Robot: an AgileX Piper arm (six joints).
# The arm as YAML. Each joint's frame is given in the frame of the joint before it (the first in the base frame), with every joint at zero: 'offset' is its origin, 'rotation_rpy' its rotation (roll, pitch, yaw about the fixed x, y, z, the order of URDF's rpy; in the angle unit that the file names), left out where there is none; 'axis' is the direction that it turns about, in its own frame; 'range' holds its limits. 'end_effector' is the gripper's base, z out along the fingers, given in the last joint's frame.
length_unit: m
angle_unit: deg
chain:
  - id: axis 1
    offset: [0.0, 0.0, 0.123]
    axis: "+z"
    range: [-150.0, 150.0]
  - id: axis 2
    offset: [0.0, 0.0, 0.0]
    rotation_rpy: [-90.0, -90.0, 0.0]
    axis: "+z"
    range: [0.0, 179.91]
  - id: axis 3
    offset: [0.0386, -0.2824, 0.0]
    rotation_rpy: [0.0, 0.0, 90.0]
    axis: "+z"
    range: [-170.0, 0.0]
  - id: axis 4
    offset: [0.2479, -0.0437, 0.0]
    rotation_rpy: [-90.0, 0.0, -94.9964]
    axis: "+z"
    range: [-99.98, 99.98]
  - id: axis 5
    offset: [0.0, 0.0, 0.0]
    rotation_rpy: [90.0, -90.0, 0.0]
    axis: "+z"
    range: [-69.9, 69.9]
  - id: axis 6
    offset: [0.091, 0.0, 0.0]
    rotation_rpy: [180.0, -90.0, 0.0]
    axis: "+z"
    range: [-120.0, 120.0]
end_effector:
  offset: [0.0, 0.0, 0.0]
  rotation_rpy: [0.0, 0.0, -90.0]
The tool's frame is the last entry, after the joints.
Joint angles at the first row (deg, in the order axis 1, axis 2, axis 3, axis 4, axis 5, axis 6):
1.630, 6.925, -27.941, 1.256, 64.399, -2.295
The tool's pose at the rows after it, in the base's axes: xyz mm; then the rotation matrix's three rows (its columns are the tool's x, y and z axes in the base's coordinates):
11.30 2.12 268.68; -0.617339 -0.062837 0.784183; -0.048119 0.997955 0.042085; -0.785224 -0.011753 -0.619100
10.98 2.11 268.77; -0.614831 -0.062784 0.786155; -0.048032 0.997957 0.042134; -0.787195 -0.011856 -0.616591
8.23 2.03 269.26; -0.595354 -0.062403 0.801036; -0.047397 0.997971 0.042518; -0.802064 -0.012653 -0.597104
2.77 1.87 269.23; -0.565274 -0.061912 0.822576; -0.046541 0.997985 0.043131; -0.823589 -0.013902 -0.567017
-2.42 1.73 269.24; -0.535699 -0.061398 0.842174; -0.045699 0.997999 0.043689; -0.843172 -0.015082 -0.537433
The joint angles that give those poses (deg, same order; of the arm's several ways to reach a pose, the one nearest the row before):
1.631, 6.885, -27.940, 1.256, 64.315, -2.294
1.631, 6.745, -27.942, 1.256, 64.275, -2.294
1.629, 5.575, -27.941, 1.257, 64.038, -2.296
1.633, 3.407, -27.892, 1.254, 64.037, -2.292
1.627, 1.373, -27.893, 1.259, 64.038, -2.298

